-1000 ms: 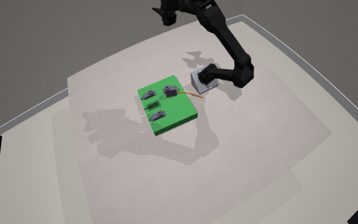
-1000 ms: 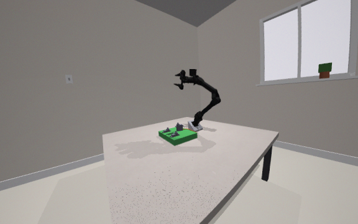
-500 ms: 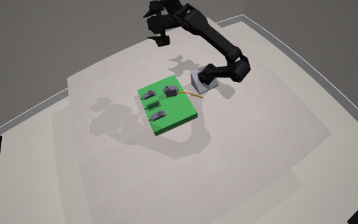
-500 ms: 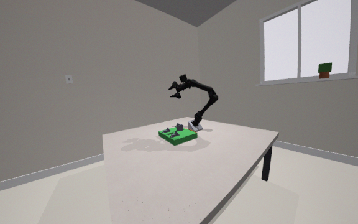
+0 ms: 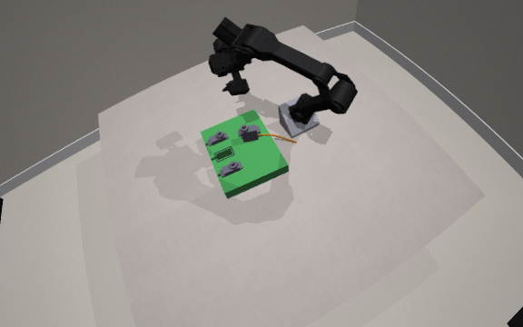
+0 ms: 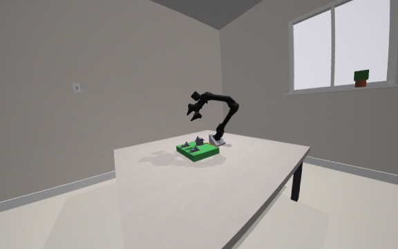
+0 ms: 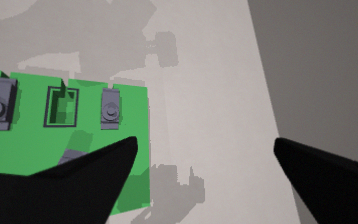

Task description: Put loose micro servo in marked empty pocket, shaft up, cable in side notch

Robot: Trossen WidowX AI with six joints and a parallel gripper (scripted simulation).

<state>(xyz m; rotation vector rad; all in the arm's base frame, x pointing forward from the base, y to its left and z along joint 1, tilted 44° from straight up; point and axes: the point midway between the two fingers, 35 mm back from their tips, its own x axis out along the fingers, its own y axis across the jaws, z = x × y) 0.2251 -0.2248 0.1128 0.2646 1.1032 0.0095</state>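
Now: the green deck 2 cm behind my gripper tip, 12 cm to the left of it and 26 cm below it.
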